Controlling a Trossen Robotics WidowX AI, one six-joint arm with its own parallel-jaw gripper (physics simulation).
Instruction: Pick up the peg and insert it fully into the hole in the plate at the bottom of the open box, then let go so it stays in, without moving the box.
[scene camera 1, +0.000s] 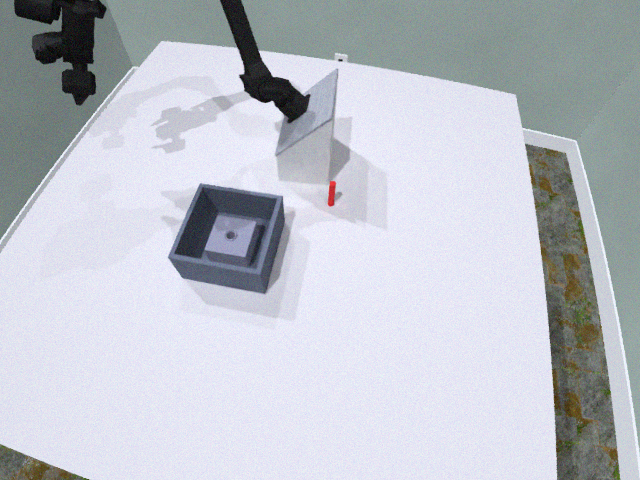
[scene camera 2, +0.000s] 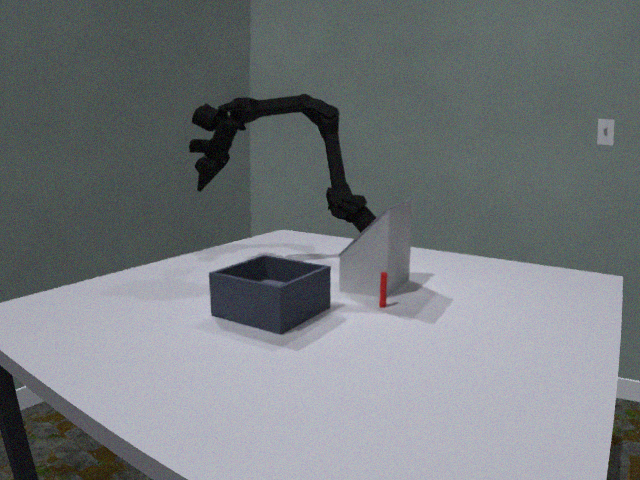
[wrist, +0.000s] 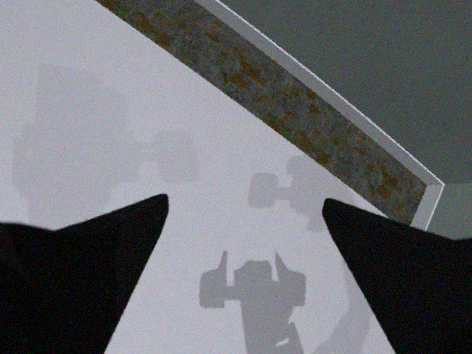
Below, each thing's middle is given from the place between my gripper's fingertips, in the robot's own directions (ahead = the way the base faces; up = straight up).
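Labels:
From my hand: blue-grey box (scene camera 1: 187, 255), 220 mm ahead, 390 mm to the left, 190 mm below; pale plate (scene camera 1: 232, 241), a good way ahead, far to the left, a good way below.

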